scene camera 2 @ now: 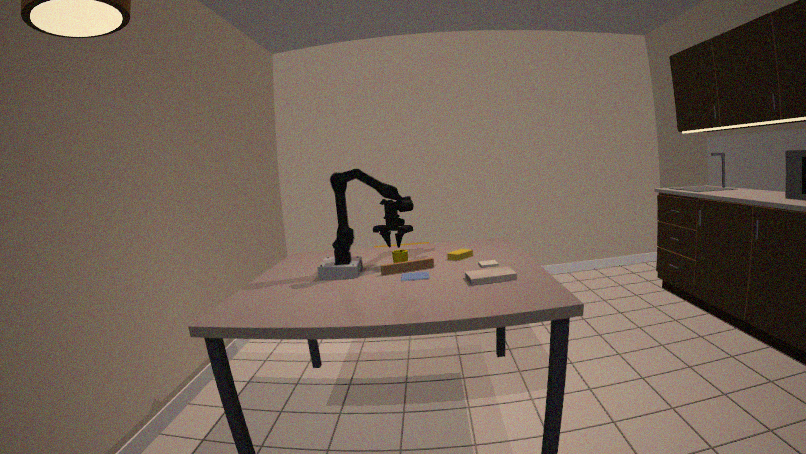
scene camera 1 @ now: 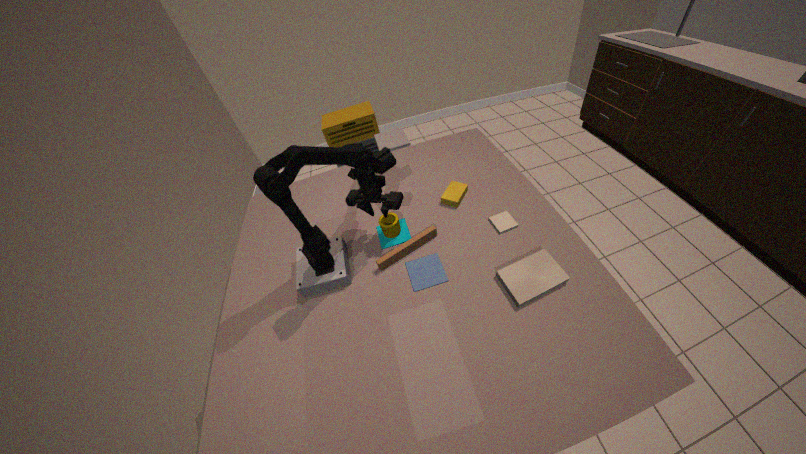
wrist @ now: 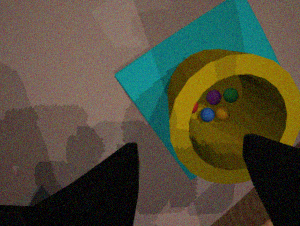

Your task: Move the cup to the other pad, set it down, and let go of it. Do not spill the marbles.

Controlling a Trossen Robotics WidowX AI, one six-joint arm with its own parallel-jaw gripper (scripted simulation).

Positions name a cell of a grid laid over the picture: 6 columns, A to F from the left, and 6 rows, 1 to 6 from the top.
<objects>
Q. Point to a yellow cup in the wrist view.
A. At E4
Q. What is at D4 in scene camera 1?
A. A wooden bar.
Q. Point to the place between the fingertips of my gripper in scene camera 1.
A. C3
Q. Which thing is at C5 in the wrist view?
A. My gripper.
</objects>
